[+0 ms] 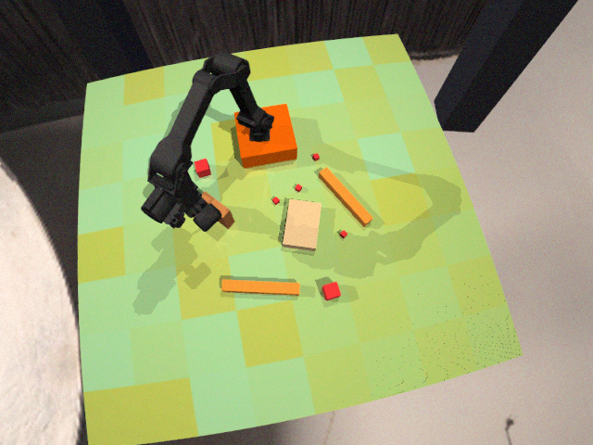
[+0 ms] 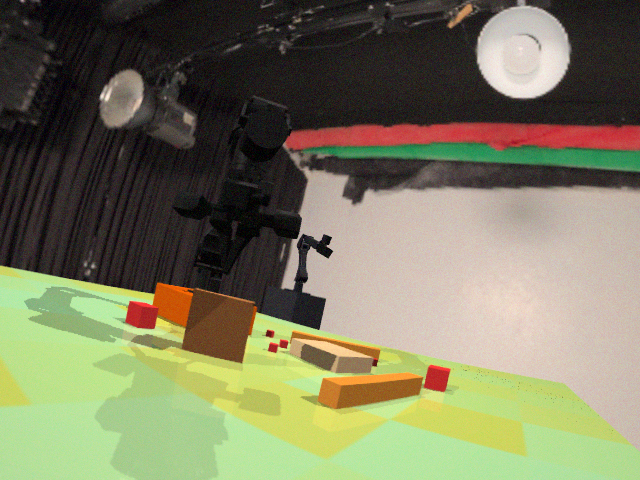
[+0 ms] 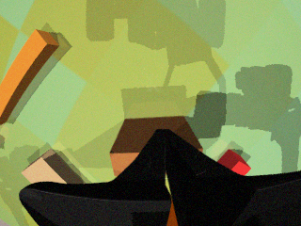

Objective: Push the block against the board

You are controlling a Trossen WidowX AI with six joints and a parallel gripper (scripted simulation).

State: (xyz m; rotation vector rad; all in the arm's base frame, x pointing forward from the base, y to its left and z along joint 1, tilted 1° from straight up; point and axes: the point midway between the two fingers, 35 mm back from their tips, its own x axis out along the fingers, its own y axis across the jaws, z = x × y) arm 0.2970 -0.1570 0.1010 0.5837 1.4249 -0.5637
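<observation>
The brown square block lies 40 mm behind my gripper tip, 40 mm to the left of it and 80 mm below it. The rest, counted from my gripper tip: pale flat board: 10 mm behind, 290 mm to the left, 120 mm below.
</observation>
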